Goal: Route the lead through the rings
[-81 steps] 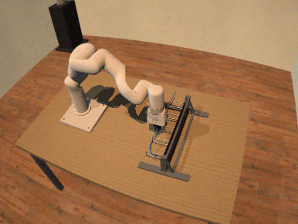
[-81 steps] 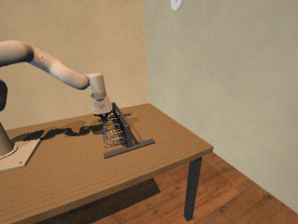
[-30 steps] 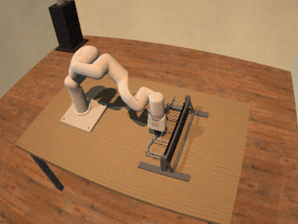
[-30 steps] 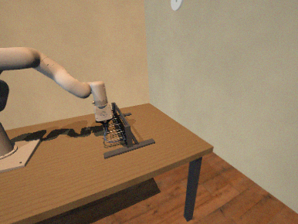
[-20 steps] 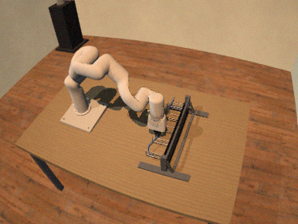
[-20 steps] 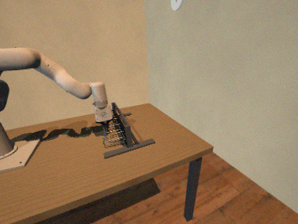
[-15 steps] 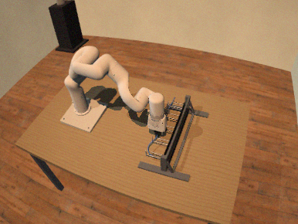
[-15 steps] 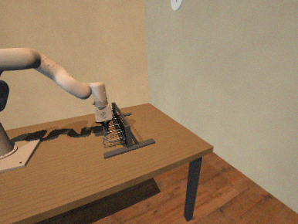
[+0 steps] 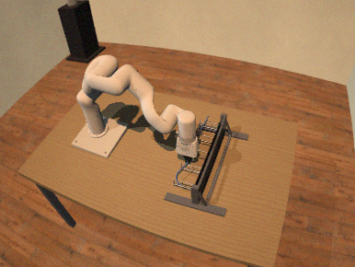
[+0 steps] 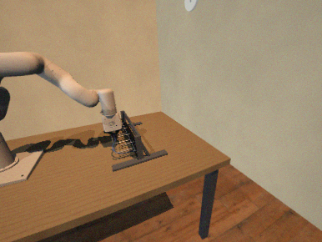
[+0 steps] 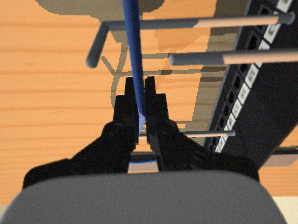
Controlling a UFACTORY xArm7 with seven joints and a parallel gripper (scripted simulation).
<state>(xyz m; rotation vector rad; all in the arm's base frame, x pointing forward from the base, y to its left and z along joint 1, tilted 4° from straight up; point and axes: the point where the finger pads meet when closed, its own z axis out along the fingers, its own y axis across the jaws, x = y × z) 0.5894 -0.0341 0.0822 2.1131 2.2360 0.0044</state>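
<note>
Now: the dark rack 100 mm ahead of my hand, 60 mm to the left of it and 10 mm below it.
</note>
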